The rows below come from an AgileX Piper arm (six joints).
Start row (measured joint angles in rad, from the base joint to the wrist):
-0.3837 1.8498 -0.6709 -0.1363 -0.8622 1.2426
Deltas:
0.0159 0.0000 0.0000 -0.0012 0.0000 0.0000
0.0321 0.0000 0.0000 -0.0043 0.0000 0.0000
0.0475 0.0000 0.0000 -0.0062 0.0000 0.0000
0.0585 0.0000 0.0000 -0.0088 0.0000 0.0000
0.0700 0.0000 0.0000 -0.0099 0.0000 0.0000
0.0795 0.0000 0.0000 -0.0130 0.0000 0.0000
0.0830 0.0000 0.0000 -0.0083 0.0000 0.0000
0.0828 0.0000 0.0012 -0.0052 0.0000 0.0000
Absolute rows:
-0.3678 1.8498 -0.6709 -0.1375 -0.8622 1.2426
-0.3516 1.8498 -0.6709 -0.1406 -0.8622 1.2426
-0.3362 1.8498 -0.6709 -0.1425 -0.8622 1.2426
-0.3252 1.8498 -0.6709 -0.1451 -0.8622 1.2426
-0.3137 1.8498 -0.6709 -0.1462 -0.8622 1.2426
-0.3042 1.8498 -0.6709 -0.1493 -0.8622 1.2426
-0.3007 1.8498 -0.6709 -0.1446 -0.8622 1.2426
-0.3009 1.8498 -0.6697 -0.1415 -0.8622 1.2426

